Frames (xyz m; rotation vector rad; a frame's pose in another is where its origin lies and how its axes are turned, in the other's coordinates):
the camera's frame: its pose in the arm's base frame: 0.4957 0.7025 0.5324 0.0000 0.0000 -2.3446
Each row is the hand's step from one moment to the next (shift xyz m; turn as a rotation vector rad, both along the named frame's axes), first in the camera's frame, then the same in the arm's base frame.
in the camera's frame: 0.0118 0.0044 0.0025 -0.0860 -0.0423 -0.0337
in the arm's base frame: -0.0051 -0.0115 0.0025 0.0298 0.0911 -0.0337
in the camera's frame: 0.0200 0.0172 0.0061 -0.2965 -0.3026 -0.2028
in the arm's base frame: -0.0017 -0.0263 0.0061 -0.0092 0.4235 -0.2028
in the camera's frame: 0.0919 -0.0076 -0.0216 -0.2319 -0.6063 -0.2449
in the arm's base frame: -0.0697 -0.0604 -0.0216 -0.2716 0.5896 -0.2449
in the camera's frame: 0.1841 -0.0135 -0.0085 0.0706 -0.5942 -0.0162
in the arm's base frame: -0.1383 -0.1222 -0.0085 -0.4743 0.3648 -0.0162
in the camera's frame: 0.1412 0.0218 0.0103 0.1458 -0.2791 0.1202
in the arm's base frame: -0.0831 -0.1162 0.0103 -0.3015 0.0908 0.1202
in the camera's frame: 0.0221 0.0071 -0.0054 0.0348 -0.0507 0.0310
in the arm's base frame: -0.0104 -0.0208 -0.0054 -0.0606 0.0105 0.0310
